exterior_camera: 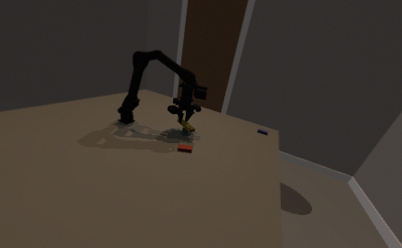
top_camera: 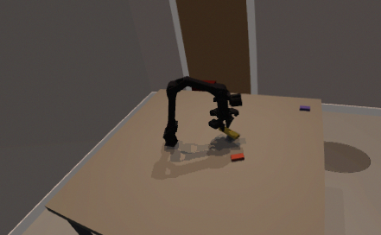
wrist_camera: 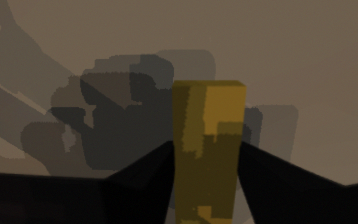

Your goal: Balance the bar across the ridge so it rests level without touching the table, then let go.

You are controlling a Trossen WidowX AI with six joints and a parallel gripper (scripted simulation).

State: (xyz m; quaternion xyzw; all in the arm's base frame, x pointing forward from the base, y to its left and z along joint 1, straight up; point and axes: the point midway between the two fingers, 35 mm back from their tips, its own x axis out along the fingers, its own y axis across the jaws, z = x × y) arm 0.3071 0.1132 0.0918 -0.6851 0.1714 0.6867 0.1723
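Now: gripper tip 3 cm short of the yellow bar and 1 cm to the left of it. Round my gripper tip: red block: 11 cm ahead, 15 cm to the right, 5 cm below; then small purple block: 43 cm ahead, 39 cm to the left, 5 cm below.
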